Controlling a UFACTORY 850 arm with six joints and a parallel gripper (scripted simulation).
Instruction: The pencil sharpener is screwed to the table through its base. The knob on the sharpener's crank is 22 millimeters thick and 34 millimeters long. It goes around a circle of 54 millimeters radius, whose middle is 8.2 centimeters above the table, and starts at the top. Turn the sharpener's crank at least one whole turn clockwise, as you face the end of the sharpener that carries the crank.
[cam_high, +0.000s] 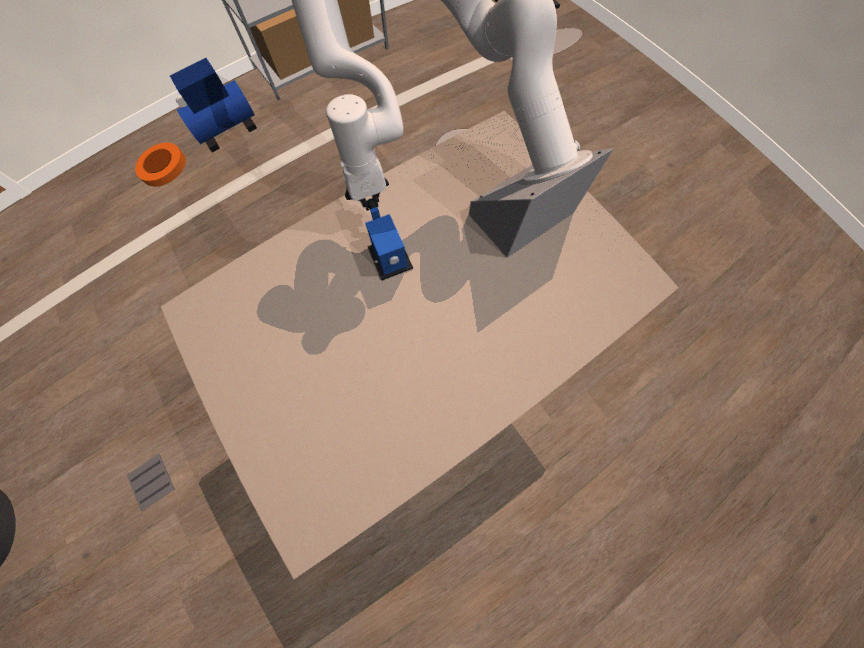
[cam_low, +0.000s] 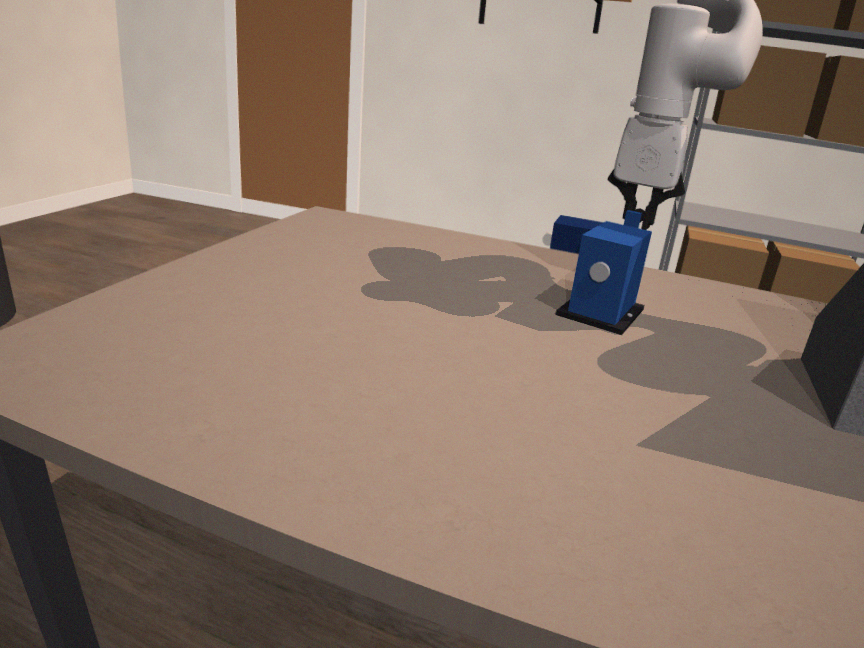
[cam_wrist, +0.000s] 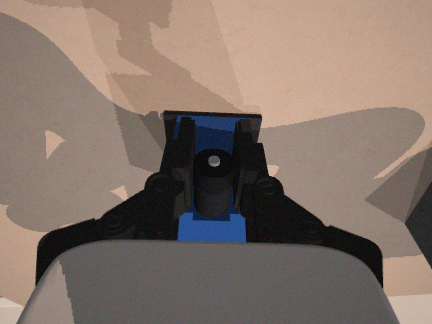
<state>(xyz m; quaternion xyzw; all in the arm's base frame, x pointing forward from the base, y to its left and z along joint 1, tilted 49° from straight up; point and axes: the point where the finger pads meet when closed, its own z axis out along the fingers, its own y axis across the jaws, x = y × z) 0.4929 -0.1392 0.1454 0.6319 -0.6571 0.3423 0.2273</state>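
Now: hand 2 cm to the right of the dark crank knob. The rest, counted from my hand: sharpener crank 2 cm to the left, 1 cm below.
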